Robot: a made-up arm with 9 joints. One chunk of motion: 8 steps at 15 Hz.
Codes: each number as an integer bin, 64 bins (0 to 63) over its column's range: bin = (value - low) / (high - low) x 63, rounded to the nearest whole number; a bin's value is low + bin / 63 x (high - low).
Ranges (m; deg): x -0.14..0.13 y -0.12..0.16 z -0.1..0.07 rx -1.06..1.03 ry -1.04..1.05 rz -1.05..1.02
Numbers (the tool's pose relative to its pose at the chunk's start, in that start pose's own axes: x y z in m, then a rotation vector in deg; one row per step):
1: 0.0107 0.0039 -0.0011 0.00 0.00 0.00
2: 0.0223 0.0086 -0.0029 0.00 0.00 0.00
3: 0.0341 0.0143 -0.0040 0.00 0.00 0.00
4: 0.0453 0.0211 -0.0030 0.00 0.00 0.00
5: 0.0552 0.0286 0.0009 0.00 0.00 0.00
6: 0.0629 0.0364 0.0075 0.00 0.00 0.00
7: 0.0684 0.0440 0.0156 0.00 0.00 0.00
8: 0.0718 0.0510 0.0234 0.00 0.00 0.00
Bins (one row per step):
1: 35 28 37 32 31 32
2: 38 29 36 32 31 32
3: 41 30 36 32 31 32
4: 43 32 36 32 31 32
5: 46 33 37 32 31 32
6: 47 35 40 32 31 32
7: 49 37 43 32 31 32
8: 49 38 46 32 31 32

